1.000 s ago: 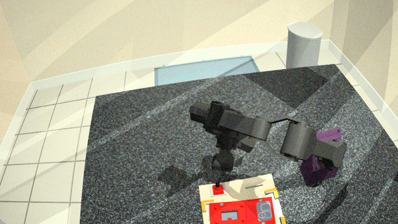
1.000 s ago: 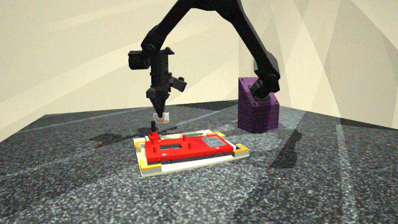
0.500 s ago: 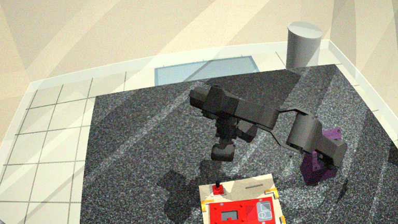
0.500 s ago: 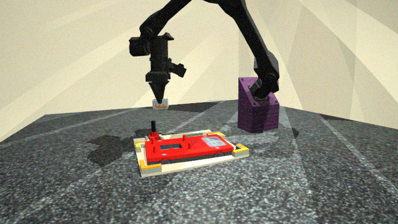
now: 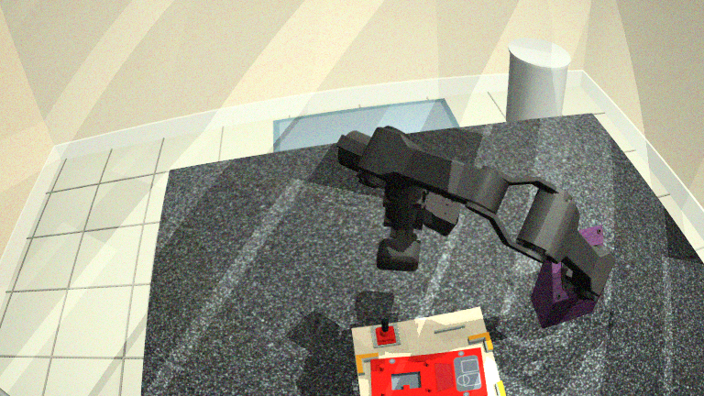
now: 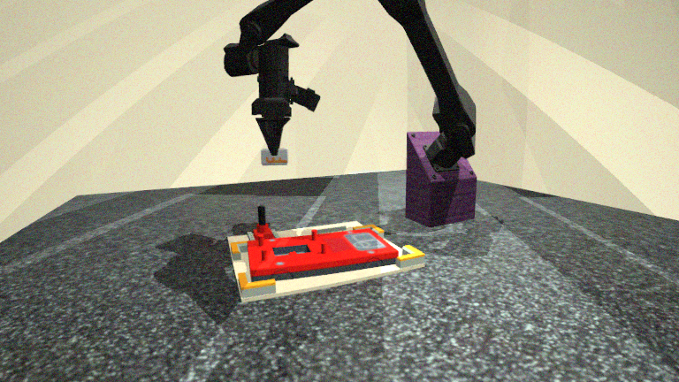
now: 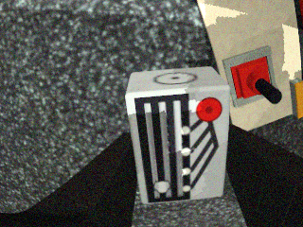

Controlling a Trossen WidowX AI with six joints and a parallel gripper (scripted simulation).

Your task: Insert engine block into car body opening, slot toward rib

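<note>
The cream base plate lies 180 mm to the left of my gripper tip, 130 mm below it and 10 mm behind it. The rest, counted from my gripper tip: black peg: 110 mm below, 80 mm to the left, 40 mm ahead; engine block: 10 mm below.
</note>
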